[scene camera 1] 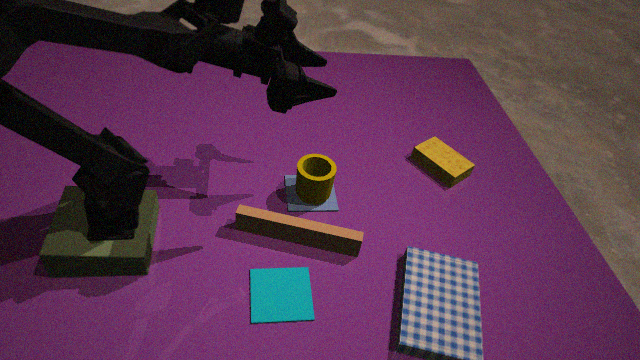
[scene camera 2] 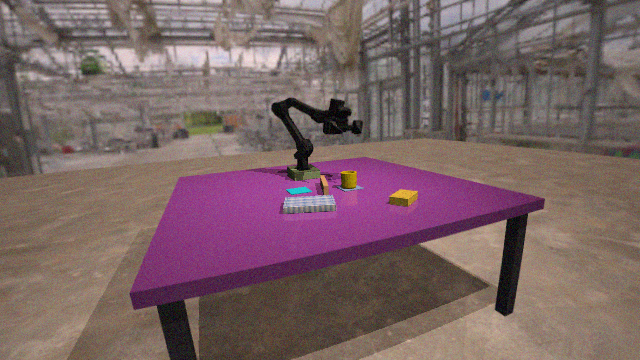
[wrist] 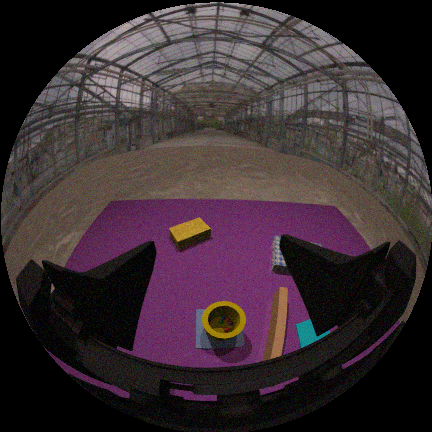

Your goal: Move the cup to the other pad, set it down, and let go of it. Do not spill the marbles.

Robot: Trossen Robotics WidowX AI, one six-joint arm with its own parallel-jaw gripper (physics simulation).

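Places are measured from the arm's base along level axes (x left, y ahead, z down), in metres.
Pixels of known places: gripper, fingertip midpoint: (scene camera 1: 330, 77) (scene camera 2: 351, 132) (wrist: 218, 245); arm's base, link origin: (scene camera 1: 113, 223) (scene camera 2: 302, 168).
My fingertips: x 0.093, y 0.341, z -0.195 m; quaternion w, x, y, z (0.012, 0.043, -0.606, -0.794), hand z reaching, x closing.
Observation:
Ahead of a thing's pixels: the offset from my fingertips to its top centre. "spot": to the spot under its first point.
A yellow cup @(dx -0.017, dy -0.006, dz +0.172 m) (scene camera 1: 315, 187) (scene camera 2: 348, 180) (wrist: 209, 330) stands upright on a grey-blue pad @(dx -0.013, dy -0.008, dz +0.241 m) (scene camera 1: 331, 204) (scene camera 2: 358, 188) (wrist: 200, 339). Small coloured marbles @(spot: dx -0.027, dy +0.001, dz +0.233 m) (wrist: 225, 322) show inside it in the wrist view. A flat cyan pad @(dx -0.221, dy -0.096, dz +0.241 m) (scene camera 1: 281, 295) (scene camera 2: 299, 191) (wrist: 305, 334) lies on the other side of a wooden bar; the gripper hides part of it in the wrist view. My gripper (scene camera 1: 331, 77) (wrist: 218, 245) is open and empty, high above the table. It is apart from the cup, which shows low between the spread fingers in the wrist view.
The wooden bar @(spot: dx -0.128, dy -0.052, dz +0.209 m) (scene camera 1: 300, 230) (scene camera 2: 324, 185) (wrist: 278, 325) lies between the two pads. A yellow sponge @(dx +0.038, dy +0.282, dz +0.214 m) (scene camera 1: 444, 160) (scene camera 2: 403, 197) (wrist: 190, 233) lies beyond the cup. A blue-and-white checked block @(dx -0.279, dy +0.143, dz +0.219 m) (scene camera 1: 441, 302) (scene camera 2: 309, 204) (wrist: 280, 257) lies beyond the bar, partly behind a finger in the wrist view.

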